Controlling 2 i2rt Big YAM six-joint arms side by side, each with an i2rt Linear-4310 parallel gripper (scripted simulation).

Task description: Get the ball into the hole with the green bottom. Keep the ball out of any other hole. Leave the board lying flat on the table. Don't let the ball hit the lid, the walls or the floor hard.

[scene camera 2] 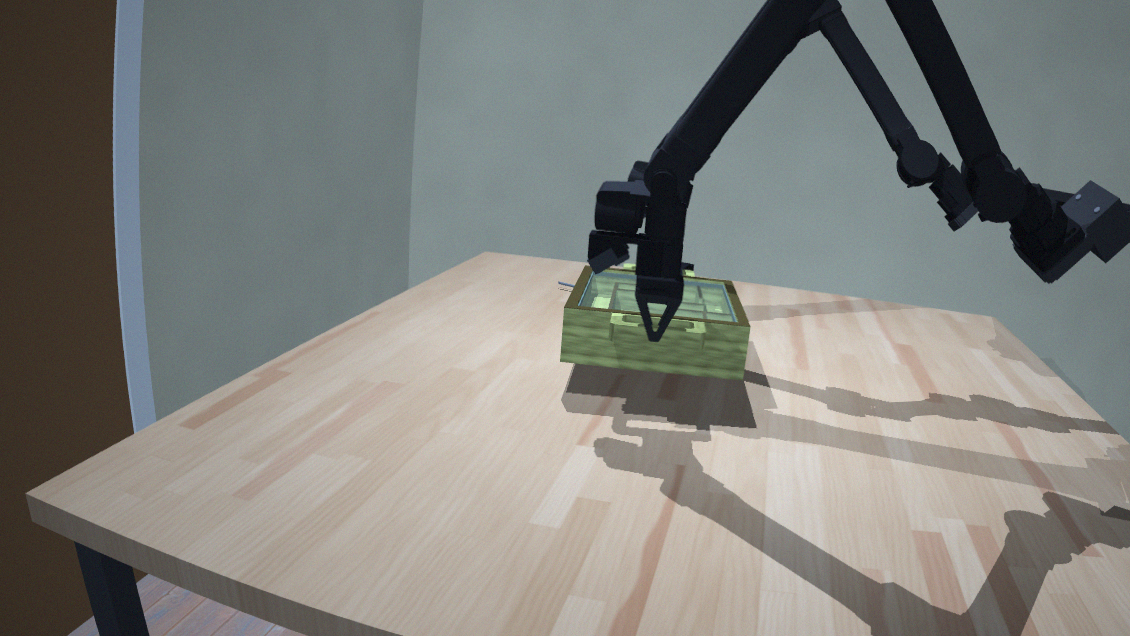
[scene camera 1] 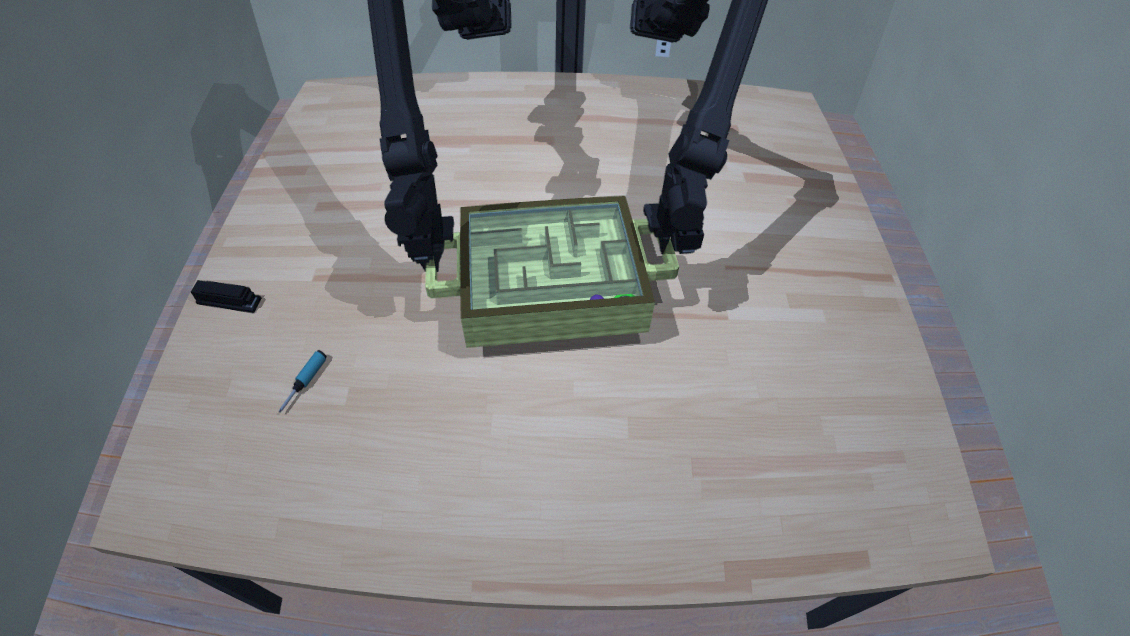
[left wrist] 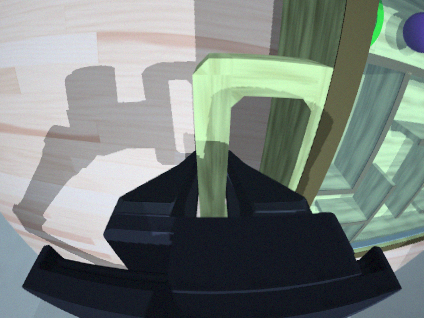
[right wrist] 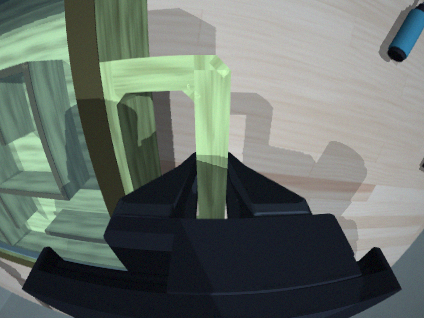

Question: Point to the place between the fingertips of the right gripper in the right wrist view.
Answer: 211,159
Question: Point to a black stapler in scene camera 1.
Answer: At 221,295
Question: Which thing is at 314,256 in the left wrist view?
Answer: The left gripper.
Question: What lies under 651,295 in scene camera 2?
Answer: The left gripper.
